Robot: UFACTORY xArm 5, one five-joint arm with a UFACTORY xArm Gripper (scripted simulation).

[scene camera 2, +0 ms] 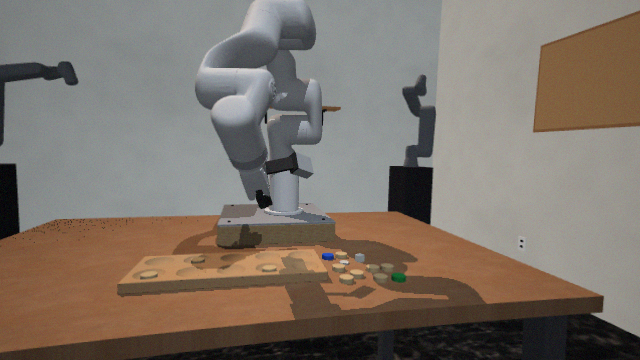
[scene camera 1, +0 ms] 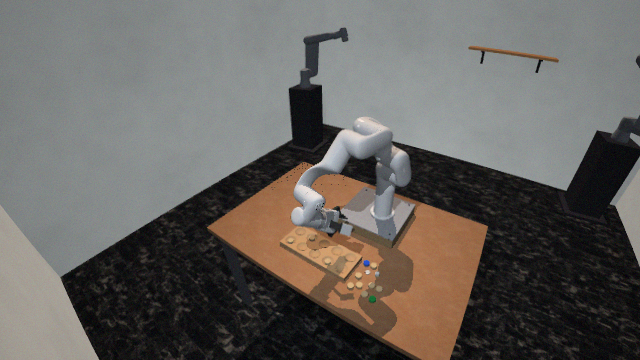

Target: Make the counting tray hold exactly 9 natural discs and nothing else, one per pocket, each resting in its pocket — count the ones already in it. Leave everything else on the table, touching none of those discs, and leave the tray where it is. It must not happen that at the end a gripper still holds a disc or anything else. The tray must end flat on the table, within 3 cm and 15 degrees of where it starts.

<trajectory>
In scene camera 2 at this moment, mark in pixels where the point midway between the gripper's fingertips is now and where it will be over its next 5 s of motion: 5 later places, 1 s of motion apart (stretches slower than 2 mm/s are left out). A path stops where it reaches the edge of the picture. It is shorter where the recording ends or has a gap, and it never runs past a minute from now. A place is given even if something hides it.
My gripper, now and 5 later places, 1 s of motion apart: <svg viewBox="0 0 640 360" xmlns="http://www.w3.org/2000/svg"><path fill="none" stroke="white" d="M264 196L351 230L379 271L380 265L312 231L196 222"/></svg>
</trajectory>
